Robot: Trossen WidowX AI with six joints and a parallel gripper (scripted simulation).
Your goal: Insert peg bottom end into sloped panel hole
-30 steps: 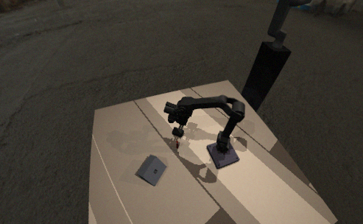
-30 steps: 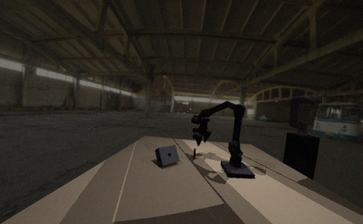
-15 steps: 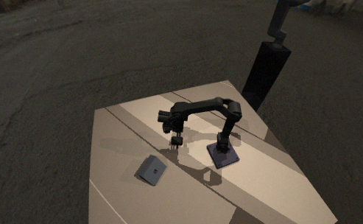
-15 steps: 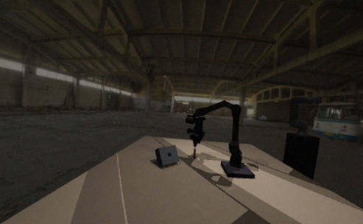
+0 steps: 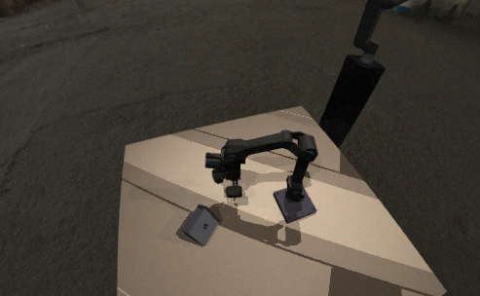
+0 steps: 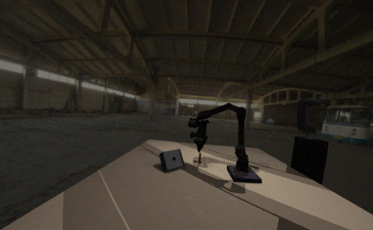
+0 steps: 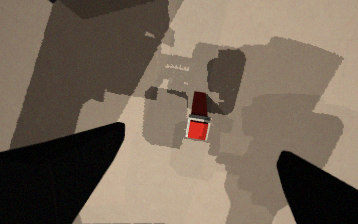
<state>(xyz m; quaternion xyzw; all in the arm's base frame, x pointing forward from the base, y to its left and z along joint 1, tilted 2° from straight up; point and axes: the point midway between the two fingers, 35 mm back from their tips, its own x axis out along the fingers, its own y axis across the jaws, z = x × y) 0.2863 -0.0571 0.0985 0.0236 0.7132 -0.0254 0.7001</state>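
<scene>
My gripper tip is 4 cm above the red square peg. Also, from my gripper tip: panel (16 cm ahead, 15 cm to the left, 4 cm below).
</scene>
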